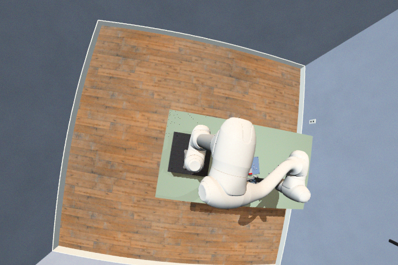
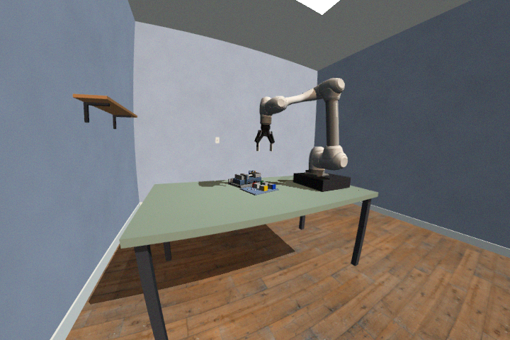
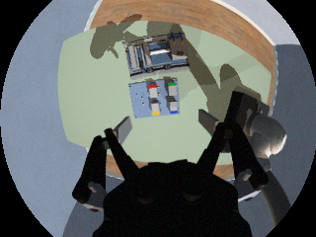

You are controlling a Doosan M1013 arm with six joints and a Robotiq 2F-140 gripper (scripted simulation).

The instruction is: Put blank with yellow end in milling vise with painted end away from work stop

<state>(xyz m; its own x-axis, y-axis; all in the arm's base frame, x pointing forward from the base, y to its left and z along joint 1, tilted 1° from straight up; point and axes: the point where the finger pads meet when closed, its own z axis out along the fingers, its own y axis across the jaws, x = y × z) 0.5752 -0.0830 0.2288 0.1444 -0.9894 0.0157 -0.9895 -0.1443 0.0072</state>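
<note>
The blank with yellow end lies 4 cm ahead of my hand, 5 cm to the left of it and 30 cm below it. Round my hand: red-ended blank: 5 cm ahead, 4 cm to the right, 30 cm below; then blue-ended blank: 6 cm behind, 4 cm to the left, 30 cm below; then green-ended blank: 4 cm behind, 5 cm to the right, 30 cm below.
</note>
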